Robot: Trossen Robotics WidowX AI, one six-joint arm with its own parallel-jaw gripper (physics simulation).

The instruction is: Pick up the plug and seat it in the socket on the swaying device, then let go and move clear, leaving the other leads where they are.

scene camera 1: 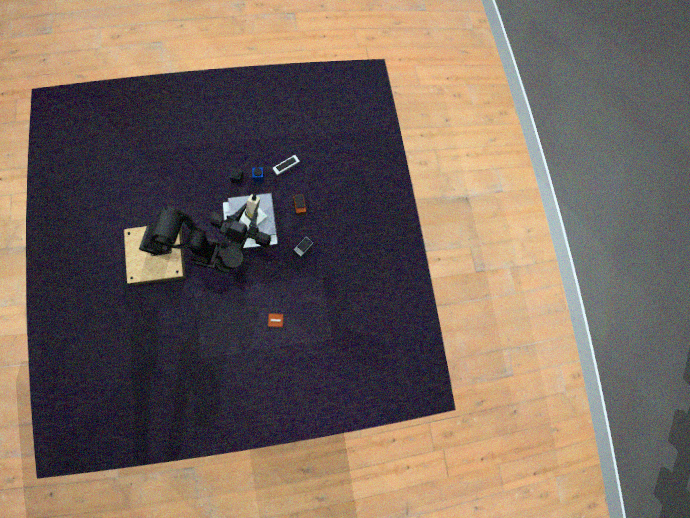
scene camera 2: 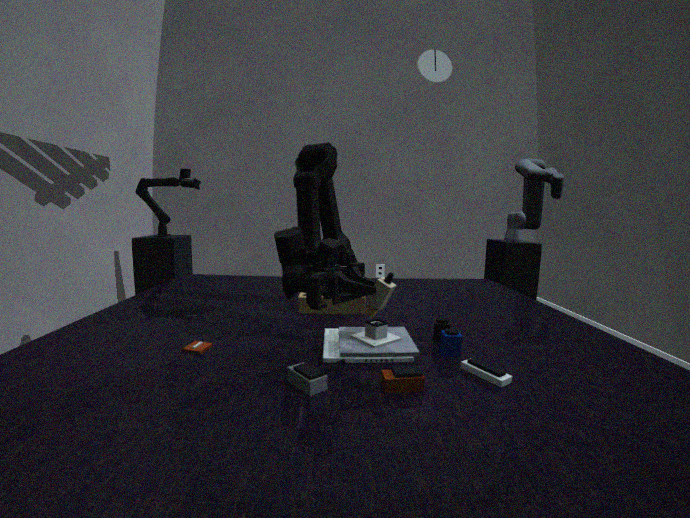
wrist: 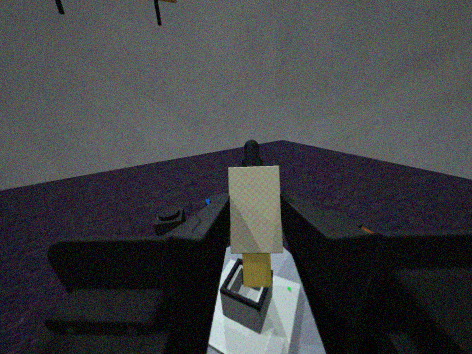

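Observation:
My gripper [scene camera 2: 379,288] is visible also in scene camera 1 [scene camera 1: 252,204] and in the wrist view [wrist: 254,198]. It holds a cream plug [wrist: 255,214]; the plug touches nothing else. A device [scene camera 2: 376,339] is visible too, likewise in scene camera 1 [scene camera 1: 265,222] and in the wrist view [wrist: 282,311].

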